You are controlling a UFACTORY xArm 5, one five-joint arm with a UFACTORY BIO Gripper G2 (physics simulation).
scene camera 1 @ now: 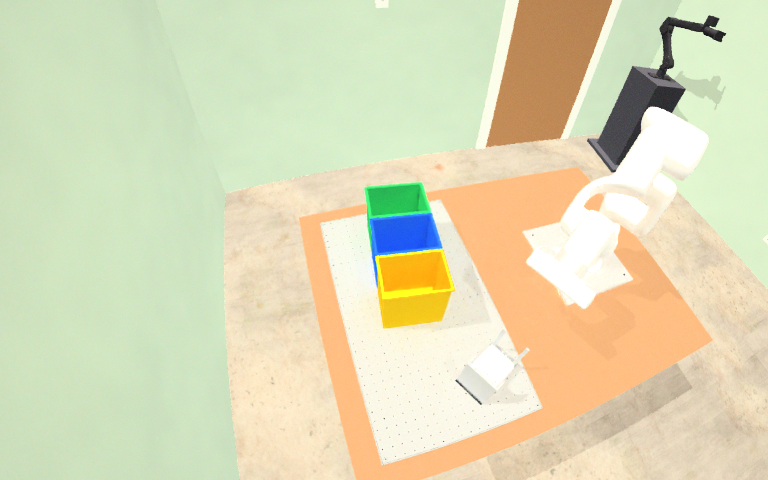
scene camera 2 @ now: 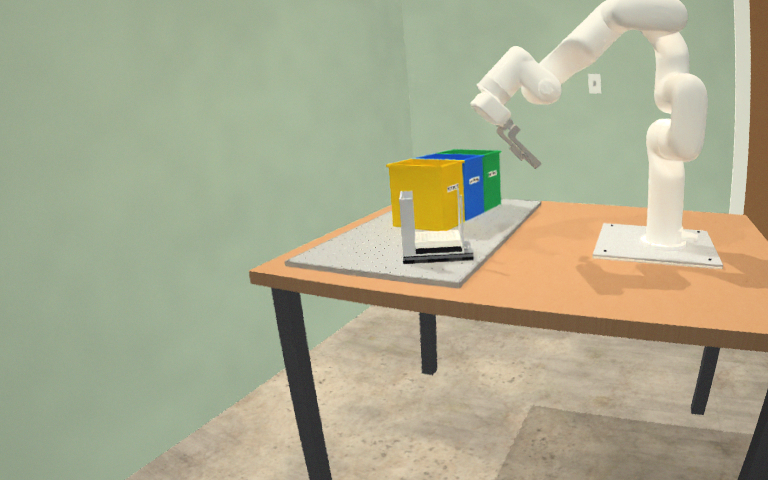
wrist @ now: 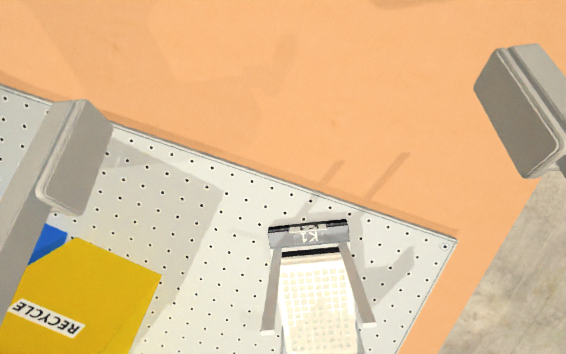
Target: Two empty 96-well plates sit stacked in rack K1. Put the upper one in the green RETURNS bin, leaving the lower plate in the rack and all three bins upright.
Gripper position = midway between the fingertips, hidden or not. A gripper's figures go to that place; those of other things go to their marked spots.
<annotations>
My gripper (scene camera 1: 559,284): 96 cm from the lens. A green bin (scene camera 1: 399,199) is 115 cm from the lens. A blue bin (scene camera 1: 408,233) is 108 cm from the lens. A yellow bin (scene camera 1: 413,288) is 109 cm from the lens. A white 96-well plate (scene camera 1: 493,365): 98 cm from the lens. The marked spots on the white 96-well plate and the green bin are 58 cm apart.
</annotations>
